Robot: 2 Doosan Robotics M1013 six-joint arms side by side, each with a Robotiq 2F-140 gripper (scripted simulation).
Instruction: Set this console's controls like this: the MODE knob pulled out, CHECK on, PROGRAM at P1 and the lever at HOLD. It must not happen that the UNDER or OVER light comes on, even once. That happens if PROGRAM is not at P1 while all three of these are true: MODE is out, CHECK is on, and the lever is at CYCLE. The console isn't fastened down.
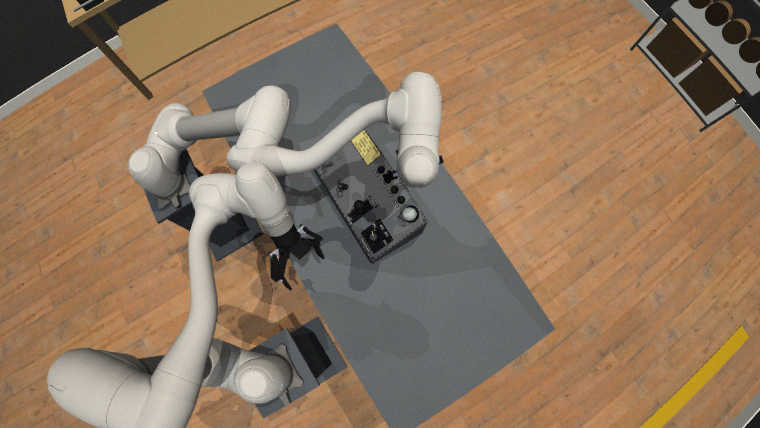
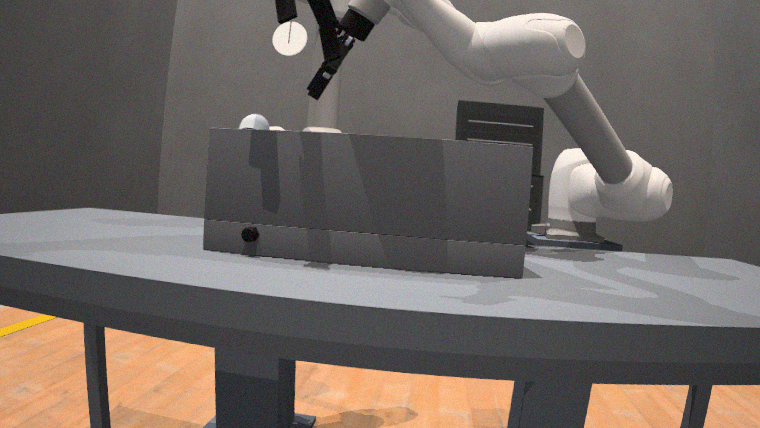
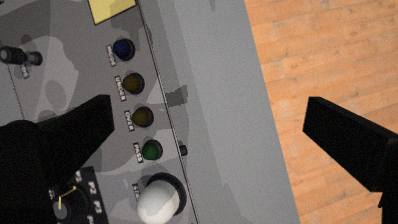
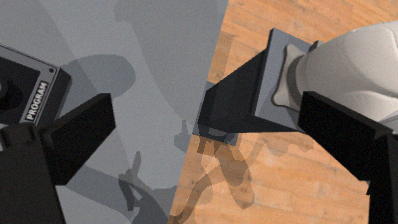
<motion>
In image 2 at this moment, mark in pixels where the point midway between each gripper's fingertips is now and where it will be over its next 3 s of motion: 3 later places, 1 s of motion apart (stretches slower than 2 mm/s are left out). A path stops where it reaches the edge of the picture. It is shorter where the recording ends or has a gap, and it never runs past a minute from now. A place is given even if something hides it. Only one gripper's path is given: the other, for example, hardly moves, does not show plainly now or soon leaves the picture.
My right gripper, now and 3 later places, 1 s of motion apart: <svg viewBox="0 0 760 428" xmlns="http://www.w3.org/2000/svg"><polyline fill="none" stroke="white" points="311,94 197,125 156,156 170,172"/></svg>
</motion>
